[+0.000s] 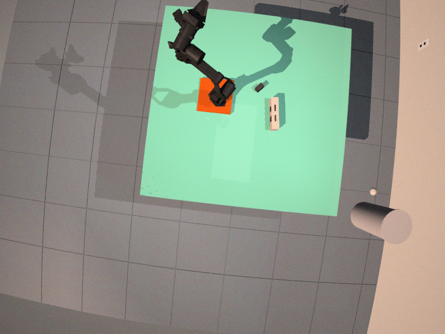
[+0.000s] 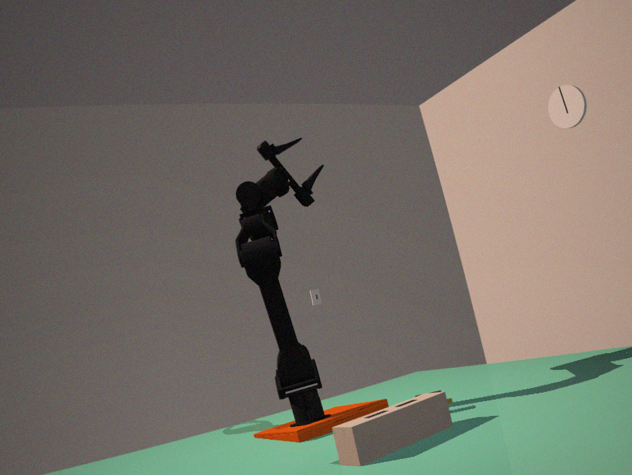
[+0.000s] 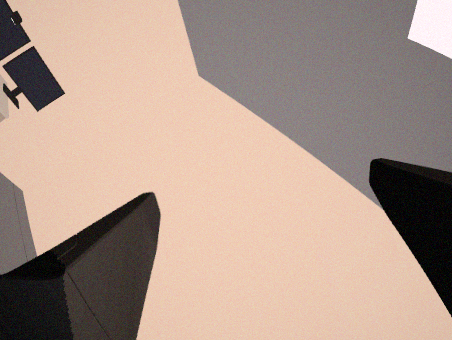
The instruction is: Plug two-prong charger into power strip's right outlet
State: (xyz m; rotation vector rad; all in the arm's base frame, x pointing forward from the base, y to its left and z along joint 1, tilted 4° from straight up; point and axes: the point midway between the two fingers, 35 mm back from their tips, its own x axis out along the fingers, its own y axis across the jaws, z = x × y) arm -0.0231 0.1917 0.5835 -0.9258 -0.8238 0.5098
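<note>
Right now my gripper tip is 310 mm short of the two-prong charger, 90 mm to the left of it and 600 mm above it.
</note>
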